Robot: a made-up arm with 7 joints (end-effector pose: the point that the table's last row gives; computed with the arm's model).
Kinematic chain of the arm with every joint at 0, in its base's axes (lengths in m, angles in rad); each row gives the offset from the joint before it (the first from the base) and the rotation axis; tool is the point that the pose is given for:
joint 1: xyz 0 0 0.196 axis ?
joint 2: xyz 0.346 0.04 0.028 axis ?
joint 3: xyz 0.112 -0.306 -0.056 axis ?
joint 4: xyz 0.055 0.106 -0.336 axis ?
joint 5: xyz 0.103 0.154 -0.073 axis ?
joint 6: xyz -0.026 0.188 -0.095 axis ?
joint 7: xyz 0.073 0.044 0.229 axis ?
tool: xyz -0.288 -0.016 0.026
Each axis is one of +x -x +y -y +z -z.
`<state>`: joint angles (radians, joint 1 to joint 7).
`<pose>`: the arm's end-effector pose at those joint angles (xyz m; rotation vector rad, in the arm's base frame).
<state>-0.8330 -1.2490 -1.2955 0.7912 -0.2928 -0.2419 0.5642</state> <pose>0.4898 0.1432 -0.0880 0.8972 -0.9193 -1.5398</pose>
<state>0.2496 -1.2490 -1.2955 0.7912 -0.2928 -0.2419 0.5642</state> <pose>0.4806 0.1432 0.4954 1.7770 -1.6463 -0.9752</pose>
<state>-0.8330 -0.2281 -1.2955 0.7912 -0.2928 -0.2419 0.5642</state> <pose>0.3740 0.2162 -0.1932 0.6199 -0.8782 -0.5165</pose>
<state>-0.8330 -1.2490 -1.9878 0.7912 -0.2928 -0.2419 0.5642</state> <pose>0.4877 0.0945 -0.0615 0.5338 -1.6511 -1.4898</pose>
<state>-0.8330 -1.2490 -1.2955 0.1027 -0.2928 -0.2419 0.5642</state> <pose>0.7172 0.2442 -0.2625 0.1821 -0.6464 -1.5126</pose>
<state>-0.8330 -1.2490 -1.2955 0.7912 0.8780 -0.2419 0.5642</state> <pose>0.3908 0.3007 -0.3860 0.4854 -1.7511 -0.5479</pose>
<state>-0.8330 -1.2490 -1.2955 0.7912 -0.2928 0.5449 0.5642</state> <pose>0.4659 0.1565 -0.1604 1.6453 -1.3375 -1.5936</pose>
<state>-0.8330 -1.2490 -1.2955 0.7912 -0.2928 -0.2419 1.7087</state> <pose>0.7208 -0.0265 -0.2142 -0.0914 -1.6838 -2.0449</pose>
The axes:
joint 1: -y
joint 2: -x
joint 3: +y
joint 4: +x
joint 5: +z
joint 6: +x
joint 7: -y

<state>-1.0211 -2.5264 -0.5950 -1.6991 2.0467 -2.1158 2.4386</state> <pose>0.5982 0.7568 -0.2414 0.4637 -2.7661 1.2380</pose>
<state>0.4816 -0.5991 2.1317 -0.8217 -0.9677 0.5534 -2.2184</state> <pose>0.2574 0.0996 0.1136 -0.4592 3.0415 -0.3859</pose>
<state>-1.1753 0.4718 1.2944 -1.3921 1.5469 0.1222 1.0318</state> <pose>0.1104 -0.3294 0.1826 1.1537 2.5888 0.8188</pose>
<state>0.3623 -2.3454 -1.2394 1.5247 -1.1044 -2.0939 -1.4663</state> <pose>0.7005 -0.6128 0.2106 1.2776 0.8015 1.3843</pose>
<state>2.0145 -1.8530 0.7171 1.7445 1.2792 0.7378 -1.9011</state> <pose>0.0146 0.4988 0.9064 0.7148 0.6137 -1.8087</pose>
